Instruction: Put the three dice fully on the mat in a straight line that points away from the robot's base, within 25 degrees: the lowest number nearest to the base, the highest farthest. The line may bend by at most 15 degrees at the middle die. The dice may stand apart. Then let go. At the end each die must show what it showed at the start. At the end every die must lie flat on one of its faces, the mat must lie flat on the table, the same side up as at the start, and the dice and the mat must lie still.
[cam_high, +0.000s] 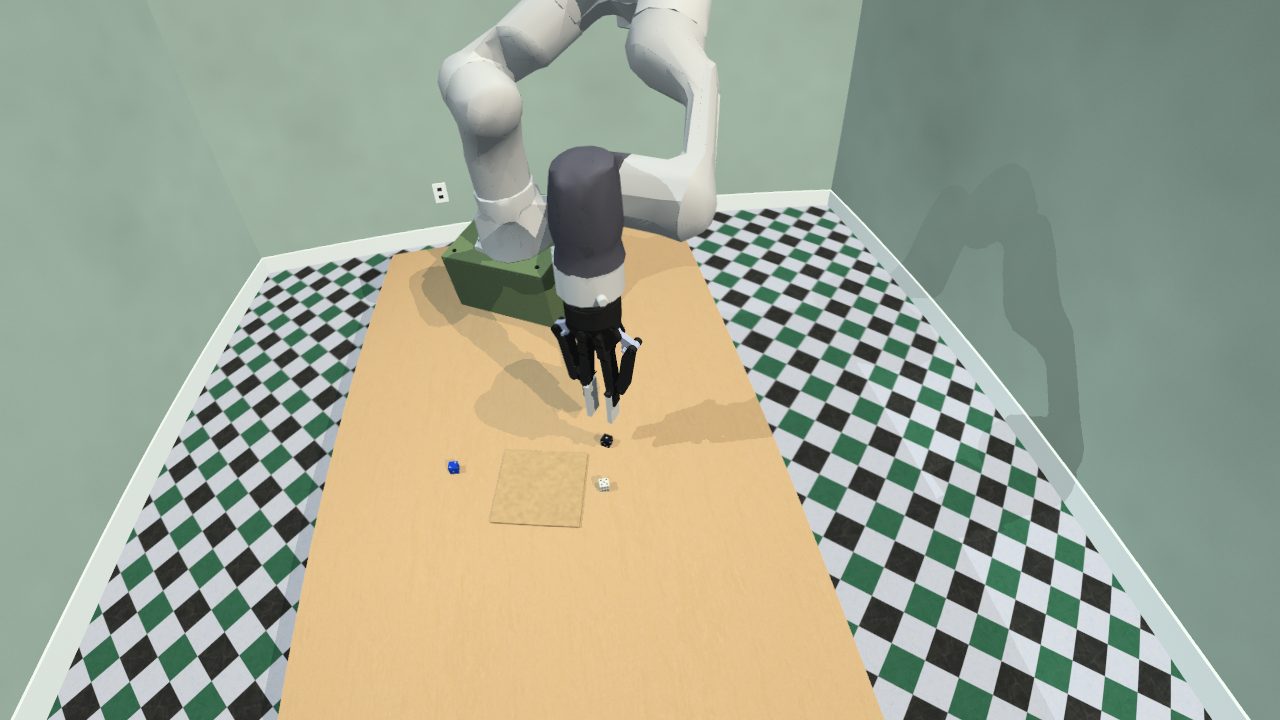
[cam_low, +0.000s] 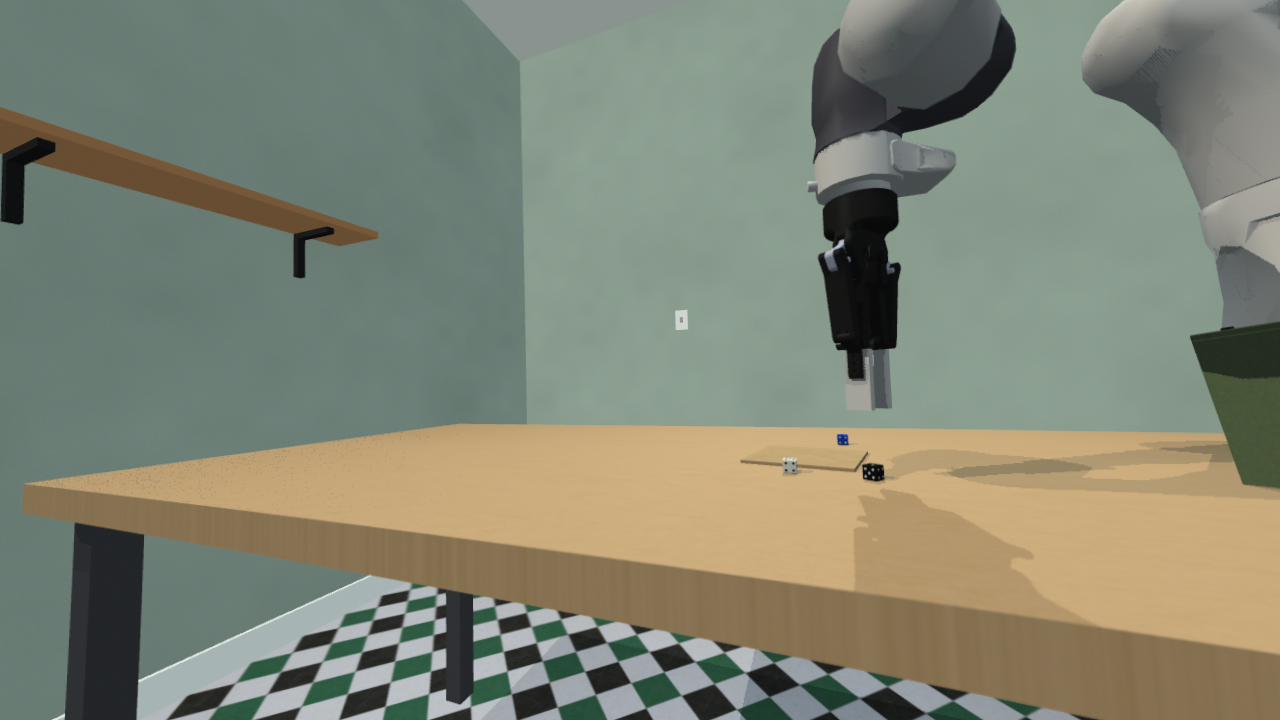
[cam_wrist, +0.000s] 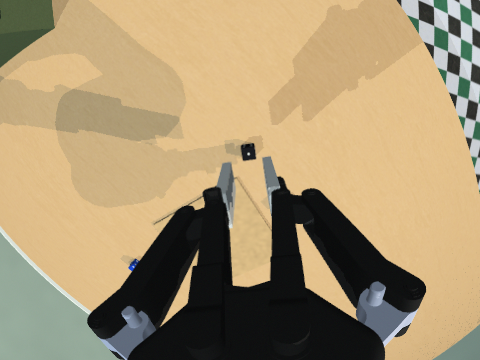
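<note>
Now: hand 10 cm above the black die. Also, from my hand: blue die (26 cm to the right, 10 cm below, 3 cm ahead); then tan mat (11 cm to the right, 11 cm below, 8 cm ahead); then white die (10 cm below, 9 cm ahead, 1 cm to the right).
</note>
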